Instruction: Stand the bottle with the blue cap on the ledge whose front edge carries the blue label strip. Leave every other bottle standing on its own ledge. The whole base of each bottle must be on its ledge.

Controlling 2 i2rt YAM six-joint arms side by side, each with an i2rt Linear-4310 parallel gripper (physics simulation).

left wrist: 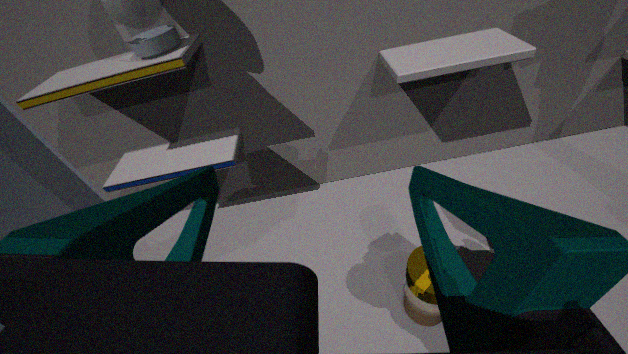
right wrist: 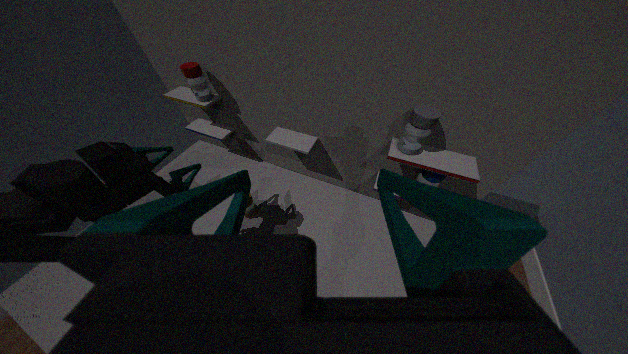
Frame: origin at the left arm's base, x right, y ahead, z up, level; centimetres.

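Where they show: left gripper, between the fingertips: (left wrist: 313, 177) (right wrist: 186, 156); right gripper, between the fingertips: (right wrist: 313, 176).
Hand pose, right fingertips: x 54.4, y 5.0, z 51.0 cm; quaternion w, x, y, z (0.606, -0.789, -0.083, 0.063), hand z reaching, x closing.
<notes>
Each offset is from my right fingertips to the top centre of the thing. Level surfaces: height alone.
The blue cap @(dx +26.5, dy +28.6, dz -24.6 cm) (right wrist: 433, 176) shows under the red-strip ledge in the right wrist view; ledge and finger hide most of its bottle. The blue-strip ledge @(dx -54.7, dy +45.2, dz -35.1 cm) (left wrist: 175, 157) (right wrist: 207, 128) is bare, below the yellow-strip ledge @(dx -54.7, dy +45.2, dz -21.1 cm) (left wrist: 90, 75) (right wrist: 175, 93), which bears a red-capped bottle @(dx -48.4, dy +43.9, dz -10.6 cm) (left wrist: 156, 44) (right wrist: 199, 85). A grey-capped bottle @(dx +18.0, dy +30.8, dz -10.6 cm) (right wrist: 417, 131) stands on the red-strip ledge @(dx +23.7, dy +29.1, dz -21.1 cm) (right wrist: 452, 162). A yellow-capped bottle @(dx -28.5, dy +18.6, dz -40.5 cm) (left wrist: 420, 280) is at table level, partly behind a left gripper finger. My left gripper (left wrist: 313, 177) (right wrist: 186, 156) is open and empty. My right gripper (right wrist: 313, 176) is open and empty, with the blue cap beyond its right finger.
A plain white ledge @(dx -15.5, dy +37.1, dz -28.1 cm) (left wrist: 457, 55) (right wrist: 291, 139) juts from the wall between the two ledge groups. Part of a lower ledge (right wrist: 377, 180) shows beside the right gripper's right fingertip. The pale table @(dz -51.0 cm) (left wrist: 280, 220) (right wrist: 350, 240) lies below the ledges.
</notes>
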